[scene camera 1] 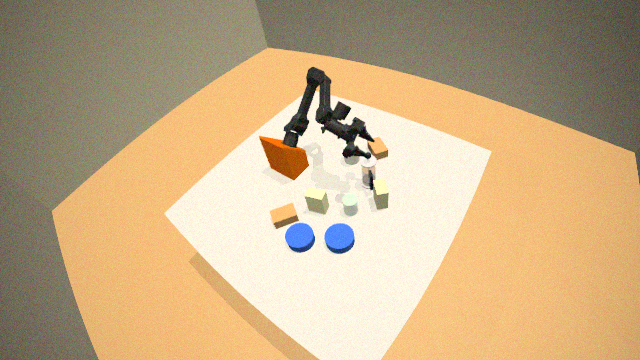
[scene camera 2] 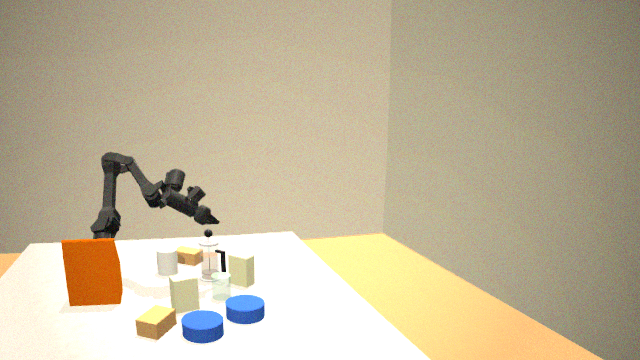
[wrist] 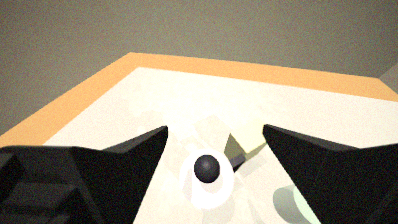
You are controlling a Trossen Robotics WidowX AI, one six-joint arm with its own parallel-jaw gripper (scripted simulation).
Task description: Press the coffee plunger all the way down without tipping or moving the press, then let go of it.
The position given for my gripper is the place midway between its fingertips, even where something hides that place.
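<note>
I can see my gripper (scene camera 1: 371,148), which is open and holds nothing. My gripper (scene camera 2: 213,219) is visible again, this time along with a coffee press (scene camera 2: 209,251) and a tan block (scene camera 2: 157,321). Looking from the wrist, I find my gripper (wrist: 215,129) and, in the same view, the coffee press (wrist: 206,177).
</note>
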